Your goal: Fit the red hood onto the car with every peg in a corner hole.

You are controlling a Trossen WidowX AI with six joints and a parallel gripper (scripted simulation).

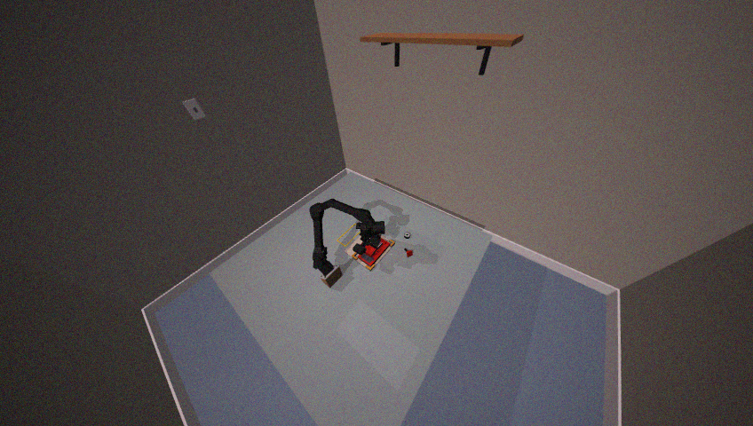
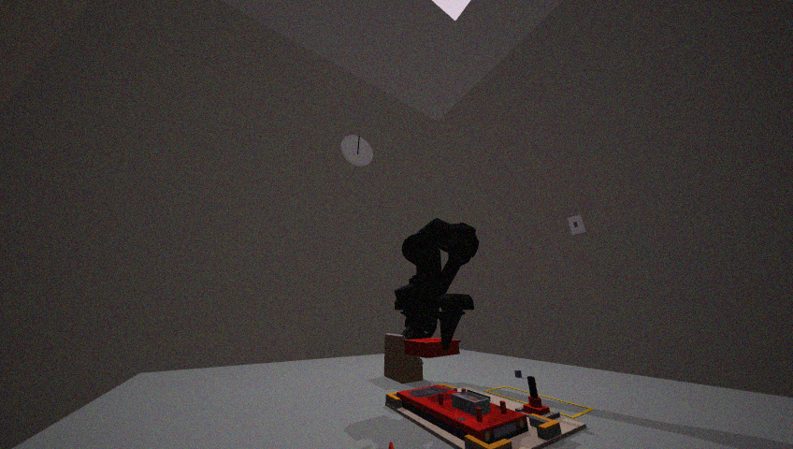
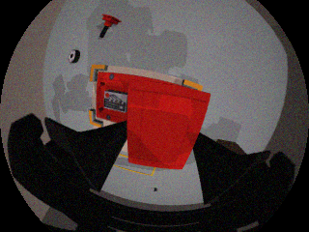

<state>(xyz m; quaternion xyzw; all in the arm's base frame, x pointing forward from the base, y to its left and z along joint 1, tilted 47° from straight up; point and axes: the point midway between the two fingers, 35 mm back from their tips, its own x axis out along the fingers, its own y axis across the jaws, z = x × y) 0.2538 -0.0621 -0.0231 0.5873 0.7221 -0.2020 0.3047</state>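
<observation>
The grey engine block is 9 cm ahead of my gripper tip, 8 cm below it and 2 cm to the left of it. From my gripper tip the other things lie so: grey wheel (29 cm ahead, 9 cm below, 6 cm to the right); red hood (1 cm above).
</observation>
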